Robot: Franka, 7 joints.
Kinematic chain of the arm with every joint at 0, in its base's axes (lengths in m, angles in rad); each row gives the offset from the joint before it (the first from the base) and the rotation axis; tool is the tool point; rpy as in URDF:
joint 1: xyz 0 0 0.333 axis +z
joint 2: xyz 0 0 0 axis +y
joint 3: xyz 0 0 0.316 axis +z
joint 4: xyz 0.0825 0 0 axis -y
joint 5: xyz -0.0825 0 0.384 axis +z
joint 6: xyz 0 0 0 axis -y
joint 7: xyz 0.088 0 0 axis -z
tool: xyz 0 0 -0.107 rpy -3.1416 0 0
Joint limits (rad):
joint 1: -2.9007..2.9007
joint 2: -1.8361..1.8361
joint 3: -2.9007..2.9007
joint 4: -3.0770..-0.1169
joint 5: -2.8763..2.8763
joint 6: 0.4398..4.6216
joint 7: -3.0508..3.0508
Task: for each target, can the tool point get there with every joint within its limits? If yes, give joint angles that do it. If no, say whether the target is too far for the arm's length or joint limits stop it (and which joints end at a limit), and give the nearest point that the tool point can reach.
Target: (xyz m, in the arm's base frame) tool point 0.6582 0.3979 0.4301
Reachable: yes | joints -2.3125 -0.8959 2.3886 -1.1318 2.0926 1.3809 0.4868
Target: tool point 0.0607 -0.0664 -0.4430
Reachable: no: joint limits stop it (at a limit: joint 2) | nearest point 0.0834 -0.0912 -0.3362 | short by 0.112 m
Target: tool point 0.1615 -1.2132 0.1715
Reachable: no: too far | nearest point 0.1122 -0.8431 0.2208 | short by 0.377 m
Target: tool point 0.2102 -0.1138 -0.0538
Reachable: yes | joints -2.1175 -1.5185 2.3652 -2.4620 -1.6265 3.2695 -0.4694
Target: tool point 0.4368 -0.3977 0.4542
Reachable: yes | joints 1.5944 -0.0662 -2.3507 -2.0690 -1.0515 2.5938 2.2453
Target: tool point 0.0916 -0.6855 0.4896
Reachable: yes | joints -0.5202 0.6350 -1.2209 -1.5996 1.3779 2.1376 -2.2229
